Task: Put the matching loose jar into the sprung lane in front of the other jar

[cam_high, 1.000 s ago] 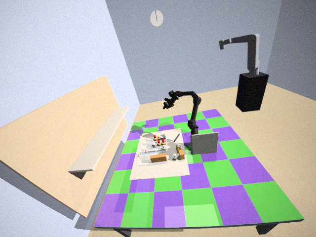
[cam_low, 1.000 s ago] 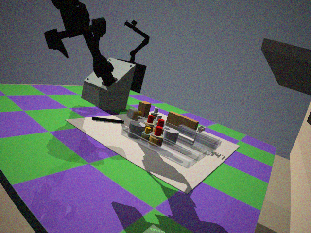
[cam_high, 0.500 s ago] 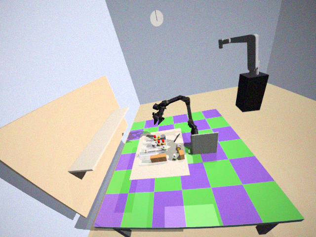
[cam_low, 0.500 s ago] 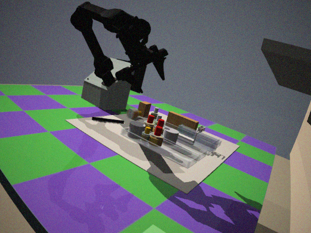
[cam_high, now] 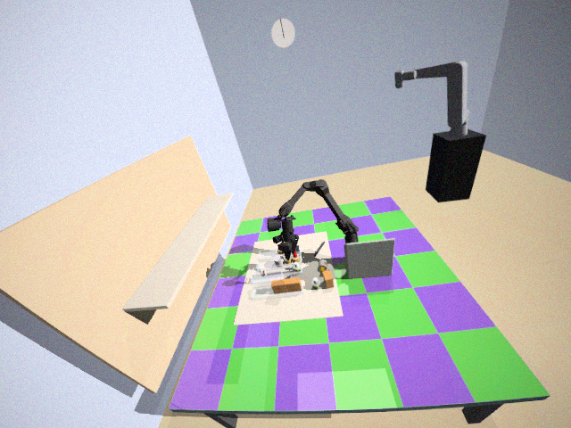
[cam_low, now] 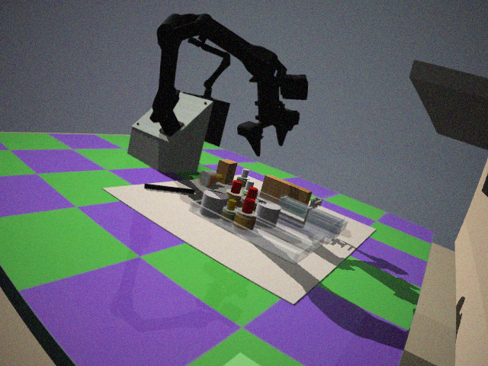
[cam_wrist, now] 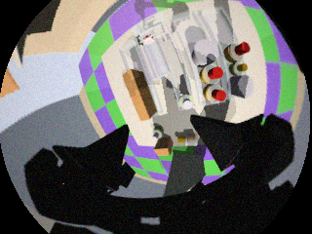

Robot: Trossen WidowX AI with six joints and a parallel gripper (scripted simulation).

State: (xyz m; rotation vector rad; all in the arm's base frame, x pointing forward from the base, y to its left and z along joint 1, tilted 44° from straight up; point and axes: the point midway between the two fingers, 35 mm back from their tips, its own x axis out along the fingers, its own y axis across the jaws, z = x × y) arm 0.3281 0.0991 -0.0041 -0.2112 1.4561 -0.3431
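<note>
Right now the small block is 180 mm behind my gripper tip, 60 mm to the left of it and 130 mm below it. From my gripper tip the other things lie so: black pen: 140 mm behind, 220 mm to the right, 160 mm below; then white mat: 60 mm ahead, 60 mm to the right, 160 mm below.
</note>
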